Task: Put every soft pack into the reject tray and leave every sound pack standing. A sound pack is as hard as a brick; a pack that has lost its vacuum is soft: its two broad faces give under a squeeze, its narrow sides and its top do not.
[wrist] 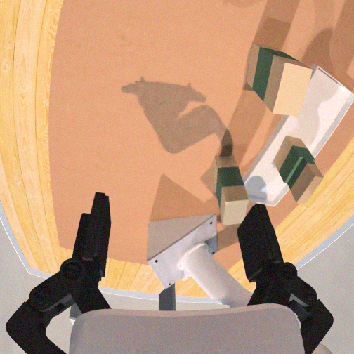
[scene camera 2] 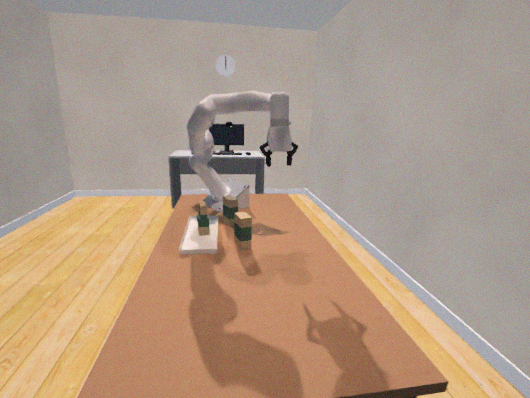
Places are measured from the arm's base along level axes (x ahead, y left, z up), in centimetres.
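Pixels of known places: gripper, between the fingertips: (scene camera 2: 279,165); arm's base, origin of its link: (scene camera 2: 221,194).
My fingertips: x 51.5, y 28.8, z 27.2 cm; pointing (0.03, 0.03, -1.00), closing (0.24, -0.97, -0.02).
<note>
For each thing: its top centre in the pictures, then the offset to it from my fingertips. Level surfaces: height alone.
- tan pack with a green band, centre of its top: (scene camera 2: 240,224) dx +7.9, dy -16.3, dz -23.8 cm
- second such pack, centre of its top: (scene camera 2: 228,205) dx -18.4, dy -22.9, dz -23.8 cm
- third pack, centre of its top: (scene camera 2: 200,220) dx -6.7, dy -35.1, dz -27.5 cm
- white reject tray, centre of its top: (scene camera 2: 201,229) dx -4.9, dy -34.5, dz -31.7 cm
- brown table, height of its surface: dz -33.9 cm
My gripper (scene camera 2: 279,162) (wrist: 180,213) is open and empty, high above the table, to the right of the packs in the scene view. A tan pack with a green band (scene camera 2: 243,231) (wrist: 281,81) stands upright beside the tray. A second such pack (scene camera 2: 230,210) (wrist: 230,190) stands upright nearer the arm's base; in the scene view the first partly overlaps it. A third pack (scene camera 2: 203,224) (wrist: 298,167) is on end in the white reject tray (scene camera 2: 192,244) (wrist: 322,102); whether it leans is hard to tell. Softness cannot be seen.
The brown table (scene camera 2: 250,310) (wrist: 100,130) carries shadows of the arm and gripper. A pale grey angular block (scene camera 2: 244,196) (wrist: 170,235) is beside the arm's base. A desk with a monitor (scene camera 2: 228,134) stands behind the table.
</note>
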